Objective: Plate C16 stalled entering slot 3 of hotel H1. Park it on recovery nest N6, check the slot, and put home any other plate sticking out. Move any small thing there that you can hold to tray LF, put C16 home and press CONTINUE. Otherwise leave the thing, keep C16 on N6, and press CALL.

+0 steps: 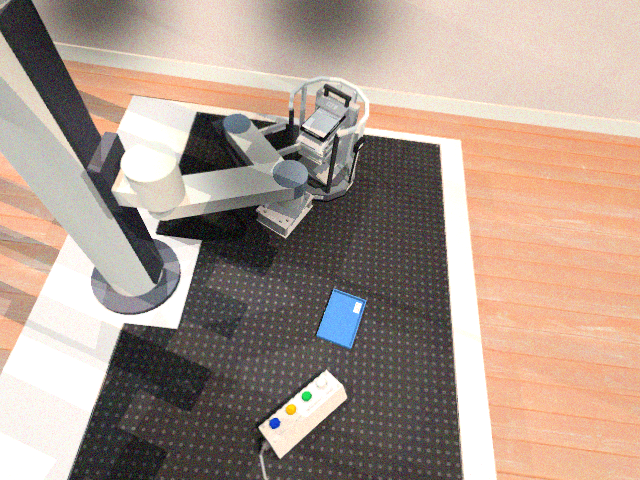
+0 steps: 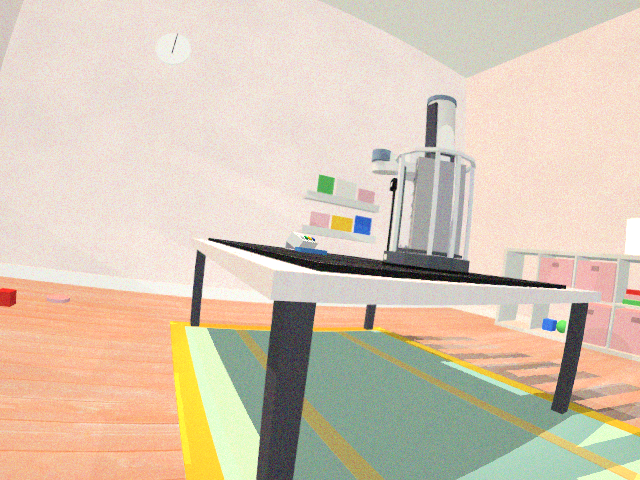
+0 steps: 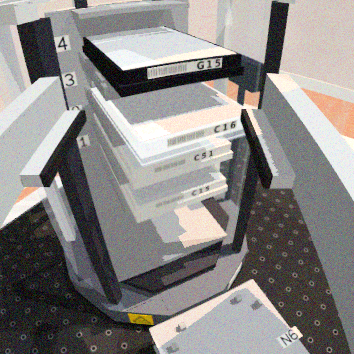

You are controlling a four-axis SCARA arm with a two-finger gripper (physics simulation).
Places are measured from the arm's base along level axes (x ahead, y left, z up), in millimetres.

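Pixels of known places: gripper, fingertip midpoint: (image 1: 292,135) (image 3: 161,94); arm's base at its link origin: (image 1: 138,276).
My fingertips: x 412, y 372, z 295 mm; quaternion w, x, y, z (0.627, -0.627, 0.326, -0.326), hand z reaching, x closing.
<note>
Ahead of a thing's pixels: the offset from my fingertips to its top centre. "pt": to the spot under its first point. Level surfaces: height alone.
Hotel H1 {103 mm left, 98 mm ahead, 59 mm up} (image 2: 439,217) (image 3: 190,298) holds plates at slot labels 4 to 1. Clear plate C16 {62 mm left, 74 mm ahead, 38 mm down} (image 1: 315,147) (image 3: 200,131) lies third from the bottom; its front edge sticks out beyond C51 {82 mm left, 85 mm ahead, 74 mm down} (image 3: 192,159) and C15 {82 mm left, 84 mm ahead, 109 mm down} (image 3: 190,196) below. Black-edged G15 {80 mm left, 84 mm ahead, 3 mm down} (image 1: 323,124) (image 3: 165,52) is above it. My gripper (image 3: 161,94) is shut to a narrow setting, its fingers still apart, in front of the hotel posts with nothing held. The right finger hides C16's right corner. No small thing can be made out in slot 3. Nest N6 {86 mm right, 4 mm back, 212 mm down} (image 1: 279,221) (image 3: 240,320) bears no plate.
A blue tray {436 mm right, 212 mm ahead, 265 mm down} (image 1: 341,320) (image 2: 311,251) lies on the black mat {282 mm down} (image 1: 403,310). A white button box {710 mm right, 129 mm ahead, 198 mm down} (image 1: 310,418) (image 2: 302,240) with blue, yellow, green and white buttons stands beyond it. Cage bars and dark posts {pt 4 mm right, 123 mm ahead, 1 mm down} (image 3: 272,45) surround the hotel. The arm column (image 1: 103,227) stands at the left.
</note>
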